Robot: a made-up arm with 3 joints. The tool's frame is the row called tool.
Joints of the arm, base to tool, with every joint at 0 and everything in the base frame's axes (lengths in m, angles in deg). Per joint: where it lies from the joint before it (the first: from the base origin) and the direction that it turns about. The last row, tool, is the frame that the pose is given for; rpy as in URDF.
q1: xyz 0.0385 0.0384 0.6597 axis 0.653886 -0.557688 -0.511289
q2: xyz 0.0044 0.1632 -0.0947 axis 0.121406 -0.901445 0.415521
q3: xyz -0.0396 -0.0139 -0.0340 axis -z
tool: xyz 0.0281 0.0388 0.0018 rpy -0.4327 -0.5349 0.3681
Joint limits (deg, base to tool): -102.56..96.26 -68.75..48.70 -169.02..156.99
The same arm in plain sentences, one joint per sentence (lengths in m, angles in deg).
The arm has three revolute joints in a row. What follows holds with every joint at zero, and every direction is one of the base frame's.
The first joint is mounted 0.0385 m along +x and 0.0384 m along +y and 0.6597 m along +z from the base frame's origin and rotates about the direction (0.653886, -0.557688, -0.511289), from -102.56 to 96.26 deg.
The second joint is mounted 0.0044 m along +x and 0.1632 m along +y and 0.0947 m along -z from the first joint and rotates about the direction (0.121406, -0.901445, 0.415521), from -68.75 to 48.7 deg.
The third joint is mounted 0.0396 m along -x and 0.0139 m along -y and 0.034 m along -z from the second joint and rotates about -z, from -169.02 to 156.99 deg.
The tool frame, which is the frame that the pose is given for, is mounted 0.0281 m along +x and 0.0388 m along +y and 0.0018 m along +z from the third joint; its axes are the base frame's turned by roll -0.43, pitch -0.53 and yaw 0.37 deg (as in URDF: about the fixed x, then y, then z).

